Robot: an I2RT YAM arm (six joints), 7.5 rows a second.
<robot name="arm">
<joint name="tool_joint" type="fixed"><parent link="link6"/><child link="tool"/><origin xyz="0 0 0" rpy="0 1.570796 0"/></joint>
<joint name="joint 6" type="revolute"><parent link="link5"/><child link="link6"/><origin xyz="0.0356 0 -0.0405"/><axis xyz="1 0 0"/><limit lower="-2.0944" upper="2.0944"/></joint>
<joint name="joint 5" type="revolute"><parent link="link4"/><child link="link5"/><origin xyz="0.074 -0.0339 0.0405"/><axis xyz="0 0 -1"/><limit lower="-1.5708" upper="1.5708"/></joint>
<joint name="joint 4" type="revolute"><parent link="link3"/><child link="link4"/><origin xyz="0.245 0.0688 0.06"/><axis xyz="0 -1 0"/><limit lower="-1.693" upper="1.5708"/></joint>
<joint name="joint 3" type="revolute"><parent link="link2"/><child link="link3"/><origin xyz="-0.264 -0.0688 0"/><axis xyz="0 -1 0"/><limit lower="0" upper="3.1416"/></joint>
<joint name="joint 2" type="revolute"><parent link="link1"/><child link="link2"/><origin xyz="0.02 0.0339 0.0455"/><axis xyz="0 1 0"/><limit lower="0" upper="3.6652"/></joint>
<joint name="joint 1" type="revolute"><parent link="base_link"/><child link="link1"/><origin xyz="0 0 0.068"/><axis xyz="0 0 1"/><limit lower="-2.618" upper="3.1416"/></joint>
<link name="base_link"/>
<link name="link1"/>
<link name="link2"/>
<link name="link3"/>
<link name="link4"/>
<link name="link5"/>
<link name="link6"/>
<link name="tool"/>
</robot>
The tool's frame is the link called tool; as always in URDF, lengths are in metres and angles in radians.
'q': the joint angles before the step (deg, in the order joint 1, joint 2, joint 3, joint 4, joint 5, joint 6). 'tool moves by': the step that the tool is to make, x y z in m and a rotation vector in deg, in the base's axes. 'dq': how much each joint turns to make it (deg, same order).
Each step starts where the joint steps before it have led.
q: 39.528, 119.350, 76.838, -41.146, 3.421, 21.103
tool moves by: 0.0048, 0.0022, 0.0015, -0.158, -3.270, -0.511
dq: 0.005, 0.025, 0.244, 2.186, 2.252, 0.223
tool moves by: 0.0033, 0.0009, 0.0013, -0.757, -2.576, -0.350
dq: -0.003, -0.010, 0.155, 1.343, 2.250, -0.025
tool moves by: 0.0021, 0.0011, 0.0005, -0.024, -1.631, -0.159
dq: 0.025, 0.006, -0.003, 1.254, 1.073, -0.019
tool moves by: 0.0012, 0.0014, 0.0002, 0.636, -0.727, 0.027
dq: 0.044, 0.022, -0.011, 0.995, -0.023, 0.022
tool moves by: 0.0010, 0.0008, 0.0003, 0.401, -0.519, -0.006
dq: -0.001, 0.010, 0.021, 0.644, 0.022, 0.000
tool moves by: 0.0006, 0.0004, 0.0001, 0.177, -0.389, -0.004
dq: -0.001, 0.000, -0.024, 0.440, 0.109, -0.023
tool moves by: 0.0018, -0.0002, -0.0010, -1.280, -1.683, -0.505
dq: -0.001, 0.231, -0.007, 0.719, 2.120, 0.000
